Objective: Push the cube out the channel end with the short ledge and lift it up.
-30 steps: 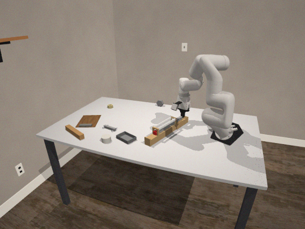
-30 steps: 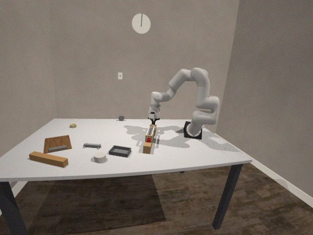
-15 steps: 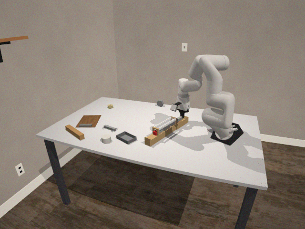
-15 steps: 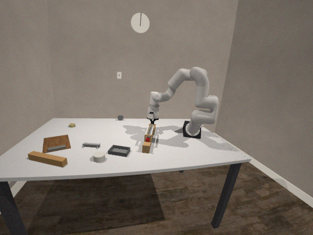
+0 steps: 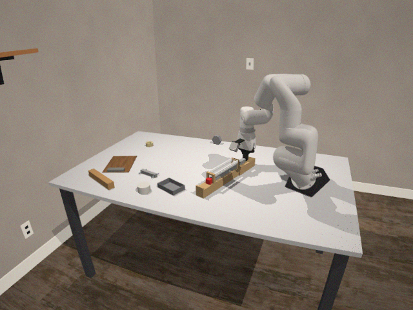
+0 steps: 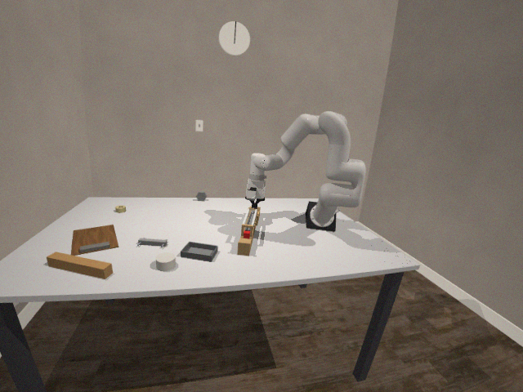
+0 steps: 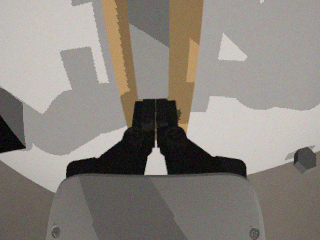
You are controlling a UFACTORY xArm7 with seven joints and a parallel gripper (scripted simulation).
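My gripper is now 32 cm to the right of the red cube, 9 cm short of it and 1 cm above it. From my hand the other things lie so: hexagonal object (29 cm to the right, 29 cm ahead, 4 cm below); dark tray (36 cm to the left, 28 cm ahead, 6 cm below); wooden channel (20 cm to the left, 6 cm ahead, 1 cm below).
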